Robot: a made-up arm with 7 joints.
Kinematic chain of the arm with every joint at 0, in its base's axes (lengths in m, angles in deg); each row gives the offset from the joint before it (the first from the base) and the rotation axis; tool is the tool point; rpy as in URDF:
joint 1: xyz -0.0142 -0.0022 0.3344 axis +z
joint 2: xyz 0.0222 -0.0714 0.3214 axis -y
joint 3: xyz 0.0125 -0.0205 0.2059 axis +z
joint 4: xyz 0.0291 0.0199 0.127 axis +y
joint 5: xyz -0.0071 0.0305 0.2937 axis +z
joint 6: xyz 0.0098 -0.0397 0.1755 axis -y
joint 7: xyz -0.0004 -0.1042 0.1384 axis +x
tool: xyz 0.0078 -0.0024 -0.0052 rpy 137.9 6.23 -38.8
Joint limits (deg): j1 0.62..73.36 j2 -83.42..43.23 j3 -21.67..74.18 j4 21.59..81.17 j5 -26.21..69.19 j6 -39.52..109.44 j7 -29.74..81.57
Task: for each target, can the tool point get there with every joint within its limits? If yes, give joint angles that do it. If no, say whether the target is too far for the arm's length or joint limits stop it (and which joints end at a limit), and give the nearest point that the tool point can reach.
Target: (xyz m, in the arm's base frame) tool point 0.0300 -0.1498 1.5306
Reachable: yes | joints 15.47 24.43 0.12 47.19 -14.11 59.78 41.59
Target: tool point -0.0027 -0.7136 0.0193
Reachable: no: joint limits stop it (at a limit: joint 1, joint 2, joint 3, joint 4, joint 6, joint 7) | nearest point 0.3580 -0.3680 0.1311 | short by 0.512 m
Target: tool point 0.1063 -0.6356 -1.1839
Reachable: no: too far | nearest point 0.3623 -0.2742 0.0601 | short by 1.320 m
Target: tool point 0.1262 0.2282 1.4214
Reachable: yes | joints 61.68 9.96 33.50 37.76 47.92 82.81 23.81
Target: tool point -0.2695 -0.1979 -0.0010
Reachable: no: joint limits stop it (at a limit: joint 1, joint 2, joint 4, joint 6, joint 7) | nearest point 0.3293 -0.1920 0.0648 | short by 0.602 m
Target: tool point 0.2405 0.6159 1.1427
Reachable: yes | joints 61.27 -18.53 28.78 67.72 -11.93 65.31 31.35
